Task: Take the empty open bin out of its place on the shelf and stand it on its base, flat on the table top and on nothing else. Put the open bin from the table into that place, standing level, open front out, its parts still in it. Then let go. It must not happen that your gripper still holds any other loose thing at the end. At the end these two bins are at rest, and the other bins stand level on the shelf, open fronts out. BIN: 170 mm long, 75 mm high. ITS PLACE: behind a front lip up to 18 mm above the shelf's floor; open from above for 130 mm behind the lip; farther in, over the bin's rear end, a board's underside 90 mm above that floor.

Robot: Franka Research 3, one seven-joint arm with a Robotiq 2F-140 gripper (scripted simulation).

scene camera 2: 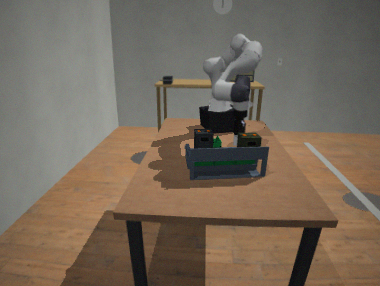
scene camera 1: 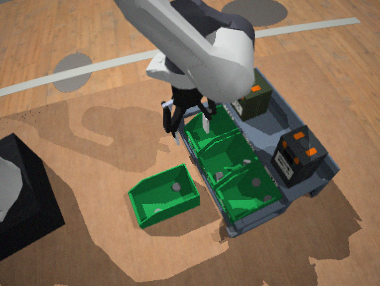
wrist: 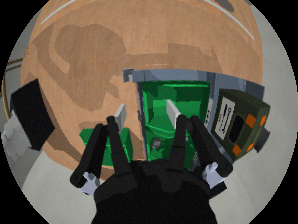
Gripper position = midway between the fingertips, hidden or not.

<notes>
In view: my gripper (scene camera 1: pixel 191 135).
My gripper is seen too in the wrist view (wrist: pixel 146 107).
</notes>
